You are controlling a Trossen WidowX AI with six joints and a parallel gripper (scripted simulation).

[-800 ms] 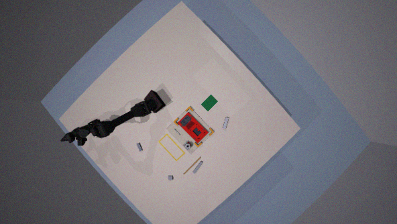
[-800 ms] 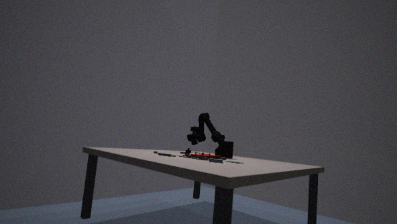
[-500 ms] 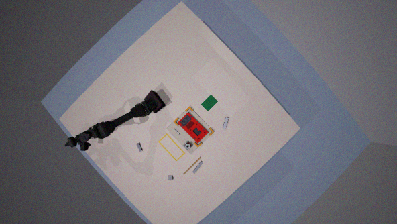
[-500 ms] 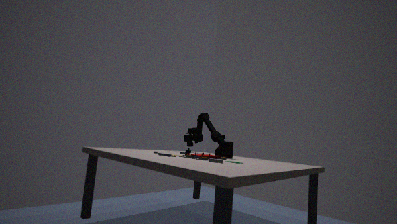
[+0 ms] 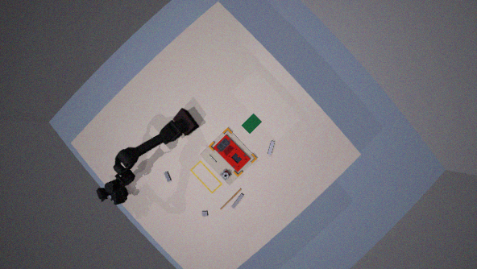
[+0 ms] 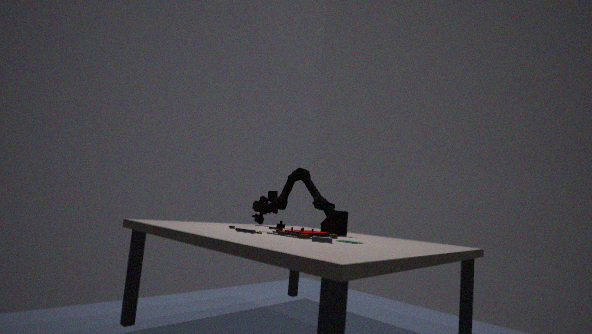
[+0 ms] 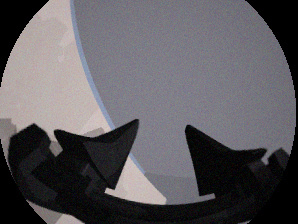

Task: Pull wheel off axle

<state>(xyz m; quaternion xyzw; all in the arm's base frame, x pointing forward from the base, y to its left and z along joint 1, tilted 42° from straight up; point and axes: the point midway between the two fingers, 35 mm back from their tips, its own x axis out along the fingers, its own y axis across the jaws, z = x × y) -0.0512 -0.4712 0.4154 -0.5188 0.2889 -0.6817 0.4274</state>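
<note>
Now: gripper tip 48 cm short of the small grey cube, 34 cm to the right of it and 7 cm above it. The rest, counted from my gripper tip: tan stick (54 cm ahead, 51 cm to the left, 8 cm below); green patch (92 cm to the left, 32 cm ahead, 8 cm below).
</note>
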